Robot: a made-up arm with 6 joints.
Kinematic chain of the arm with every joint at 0, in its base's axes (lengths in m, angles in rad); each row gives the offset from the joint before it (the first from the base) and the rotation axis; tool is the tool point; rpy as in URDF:
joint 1: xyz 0 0 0.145 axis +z
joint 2: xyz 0 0 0 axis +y
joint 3: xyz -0.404 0 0.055 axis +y
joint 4: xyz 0.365 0 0.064 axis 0.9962 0 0.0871
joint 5: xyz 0 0 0 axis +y
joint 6: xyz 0.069 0 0.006 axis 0.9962 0 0.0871
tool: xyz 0 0 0 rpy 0 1.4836 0
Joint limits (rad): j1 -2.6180..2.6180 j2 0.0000..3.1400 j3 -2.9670..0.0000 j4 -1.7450..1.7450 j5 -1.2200..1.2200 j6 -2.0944..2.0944
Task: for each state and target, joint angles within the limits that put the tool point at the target. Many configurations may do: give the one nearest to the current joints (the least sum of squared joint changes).
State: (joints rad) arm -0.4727 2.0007 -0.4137 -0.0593 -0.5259 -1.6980
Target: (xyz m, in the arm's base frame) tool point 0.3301 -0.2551 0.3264
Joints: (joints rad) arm -0.6617 1.5511 -0.7564 -0.0407 -0.5934 -1.6980
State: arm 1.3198 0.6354 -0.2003 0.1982 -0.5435 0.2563
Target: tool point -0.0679 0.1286 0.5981
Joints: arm 2.0570 0.7340 -0.8162 0.0016 -0.5944 0.2563
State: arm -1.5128 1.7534 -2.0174 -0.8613 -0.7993 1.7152
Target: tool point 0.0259 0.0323 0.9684
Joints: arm -1.4319 1.2318 -2.4384 -0.7555 -0.6875 1.7152
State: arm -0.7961 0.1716 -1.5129 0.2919 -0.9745 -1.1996
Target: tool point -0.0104 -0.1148 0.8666
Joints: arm -1.4092 1.0971 -1.7558 0.5400 -0.9397 -1.1996
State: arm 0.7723 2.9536 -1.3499 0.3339 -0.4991 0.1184
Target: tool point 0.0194 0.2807 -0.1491
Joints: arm 1.5269 2.6810 -0.6506 0.2801 -0.3789 0.1184
